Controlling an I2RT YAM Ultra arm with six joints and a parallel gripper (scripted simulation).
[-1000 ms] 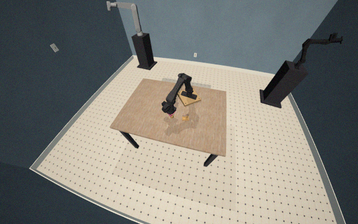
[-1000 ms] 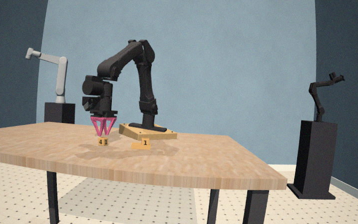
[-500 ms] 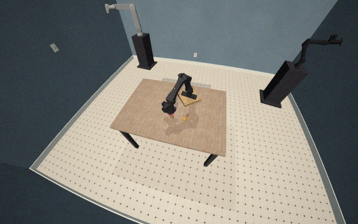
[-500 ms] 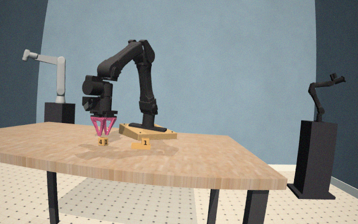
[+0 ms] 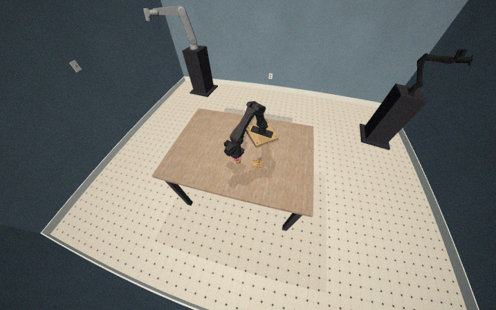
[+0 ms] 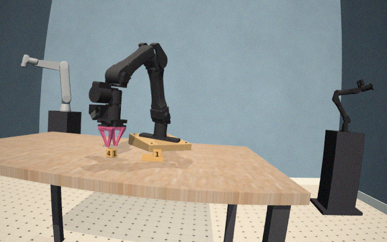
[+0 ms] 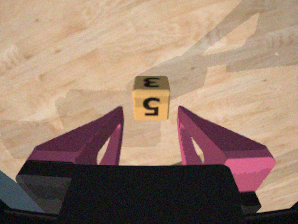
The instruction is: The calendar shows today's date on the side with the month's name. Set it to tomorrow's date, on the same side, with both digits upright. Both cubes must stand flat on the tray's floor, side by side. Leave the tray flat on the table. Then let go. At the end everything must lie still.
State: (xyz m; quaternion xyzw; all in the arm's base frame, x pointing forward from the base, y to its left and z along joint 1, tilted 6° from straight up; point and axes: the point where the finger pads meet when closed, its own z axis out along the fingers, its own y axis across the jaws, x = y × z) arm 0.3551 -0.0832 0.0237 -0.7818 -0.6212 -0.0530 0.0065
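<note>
My gripper is now 3 cm above the digit cube. Round my hand: tan tray: 15 cm to the left, 4 cm below, 3 cm behind.
</note>
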